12 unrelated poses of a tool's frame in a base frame.
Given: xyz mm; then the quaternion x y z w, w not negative.
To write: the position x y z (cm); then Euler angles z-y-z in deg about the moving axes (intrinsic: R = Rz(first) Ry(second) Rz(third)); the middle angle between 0 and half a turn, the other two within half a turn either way. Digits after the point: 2 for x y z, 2 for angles.
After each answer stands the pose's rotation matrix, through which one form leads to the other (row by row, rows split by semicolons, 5 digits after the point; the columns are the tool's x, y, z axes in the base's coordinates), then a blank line. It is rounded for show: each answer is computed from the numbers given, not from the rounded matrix.
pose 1, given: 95.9 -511.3 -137.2 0.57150 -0.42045 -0.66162 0.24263
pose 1, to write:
9.59 -51.13 -13.72 163.80 90.39 56.48
-0.22904 -0.15952 -0.96026; -0.80163 -0.52871 0.27903; -0.55220 0.83368 -0.00678

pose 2, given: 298.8 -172.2 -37.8 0.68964 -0.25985 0.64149 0.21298
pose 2, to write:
29.88 -17.22 -3.78 -39.01 94.95 -177.72
0.04193 -0.63166 0.77411; -0.08516 -0.77423 -0.62714; 0.99548 -0.03962 -0.08626

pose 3, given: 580.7 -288.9 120.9 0.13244 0.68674 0.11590 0.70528
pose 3, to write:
58.07 -28.89 12.09 -1.58 88.76 20.25
0.02992 0.01842 0.99938; 0.34539 0.93805 -0.02763; -0.93798 0.34600 0.02170

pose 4, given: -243.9 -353.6 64.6 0.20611 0.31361 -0.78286 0.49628
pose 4, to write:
-24.39 -35.36 6.46 -90.94 44.08 -24.31
-0.42245 0.90632 -0.01143; -0.64776 -0.31071 -0.69560; -0.63399 -0.28645 0.71833

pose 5, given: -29.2 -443.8 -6.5 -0.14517 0.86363 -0.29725 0.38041
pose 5, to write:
-2.92 -44.38 -0.65 -28.46 122.27 -47.55
-0.66843 -0.02459 0.74337; -0.47690 0.78114 -0.40298; -0.57076 -0.62388 -0.53386

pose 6, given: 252.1 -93.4 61.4 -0.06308 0.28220 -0.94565 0.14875
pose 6, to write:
25.21 -9.34 6.14 -68.46 33.62 -93.66
-0.94779 0.24573 0.20326; -0.31693 -0.79647 -0.51496; 0.03535 -0.55249 0.83277

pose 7, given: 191.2 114.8 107.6 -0.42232 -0.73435 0.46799 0.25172
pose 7, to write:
19.12 11.48 10.76 -148.18 115.80 -88.37
-0.51657 0.38466 -0.76498; 0.85586 0.20526 -0.47472; -0.02558 -0.89995 -0.43525

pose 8, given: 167.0 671.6 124.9 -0.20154 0.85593 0.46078 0.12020
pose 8, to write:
16.70 67.16 12.49 88.63 123.13 62.13
-0.88987 -0.45578 0.02003; -0.23424 0.49413 0.83724; -0.39150 0.74034 -0.54647

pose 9, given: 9.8 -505.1 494.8 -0.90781 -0.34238 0.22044 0.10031
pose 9, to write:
0.98 -50.51 49.48 176.20 151.97 -45.13
0.66836 0.57741 -0.46892; 0.66586 -0.74543 0.03118; -0.33155 -0.33307 -0.88269

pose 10, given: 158.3 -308.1 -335.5 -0.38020 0.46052 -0.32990 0.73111
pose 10, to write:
15.83 -30.81 -33.55 15.26 73.34 -63.83
0.35817 0.13221 0.92425; -0.83258 0.49322 0.25209; -0.42253 -0.85980 0.28673

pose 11, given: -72.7 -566.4 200.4 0.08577 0.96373 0.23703 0.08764
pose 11, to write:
-7.27 -56.64 20.04 64.62 150.72 74.79
-0.96993 0.12377 0.20958; 0.20687 0.87292 0.44183; -0.12826 0.47190 -0.87227

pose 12, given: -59.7 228.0 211.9 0.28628 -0.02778 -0.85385 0.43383
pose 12, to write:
-5.97 22.80 21.19 -158.61 33.43 32.48
-0.45967 0.72495 -0.51299; -0.75676 -0.62204 -0.20095; -0.46478 0.29583 0.83454

